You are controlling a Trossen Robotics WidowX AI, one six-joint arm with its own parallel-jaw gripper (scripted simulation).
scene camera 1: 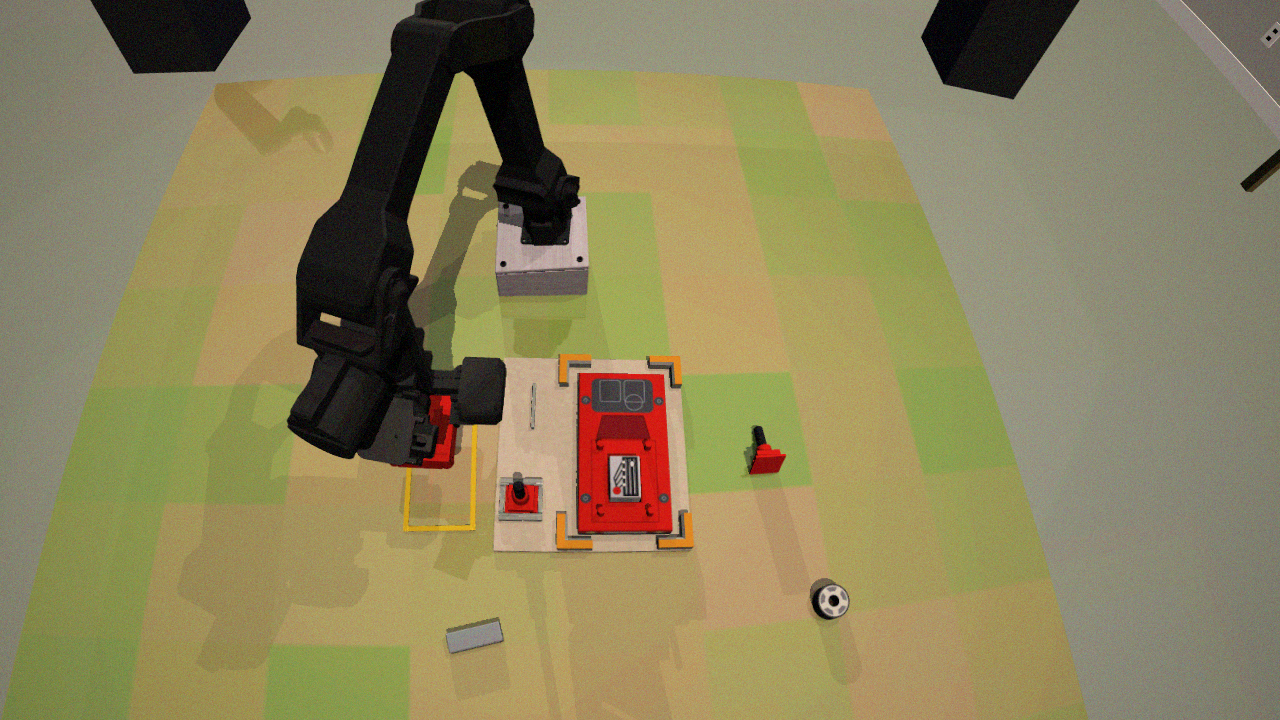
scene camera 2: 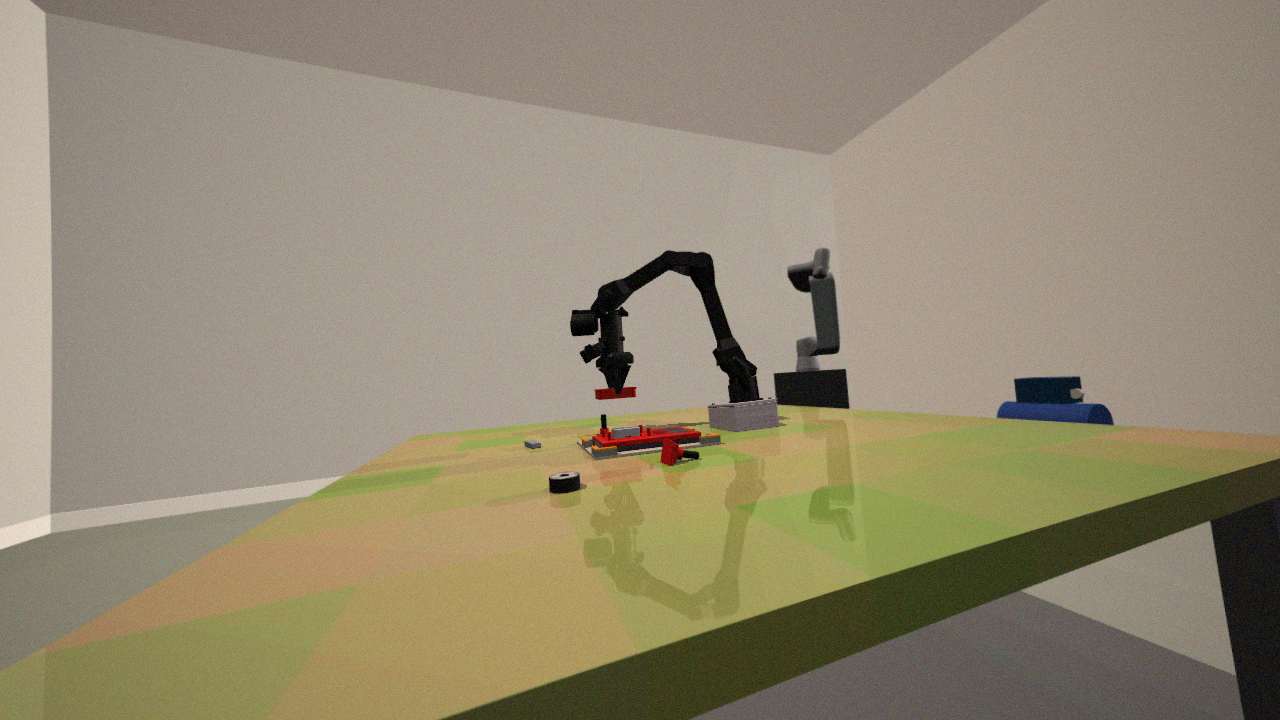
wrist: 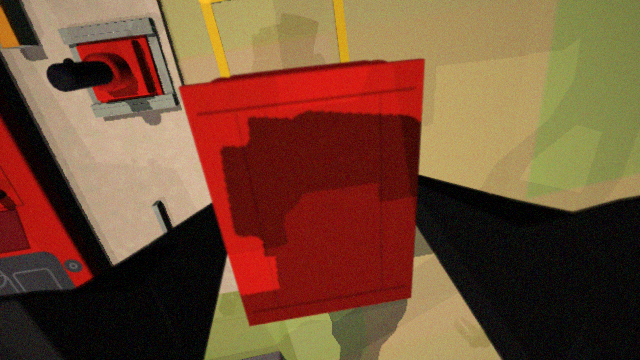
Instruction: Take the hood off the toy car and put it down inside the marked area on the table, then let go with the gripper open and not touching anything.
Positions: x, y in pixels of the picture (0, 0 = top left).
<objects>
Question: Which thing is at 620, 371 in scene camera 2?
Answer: My gripper.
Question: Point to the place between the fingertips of my gripper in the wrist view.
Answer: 316, 197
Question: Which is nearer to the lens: the red toy car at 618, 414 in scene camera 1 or the red hood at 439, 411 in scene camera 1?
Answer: The red hood.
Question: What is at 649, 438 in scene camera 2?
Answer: A red toy car.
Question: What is my gripper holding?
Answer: A red hood.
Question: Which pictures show my gripper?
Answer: Scene camera 1, scene camera 2 and the wrist view: all of them.
</objects>
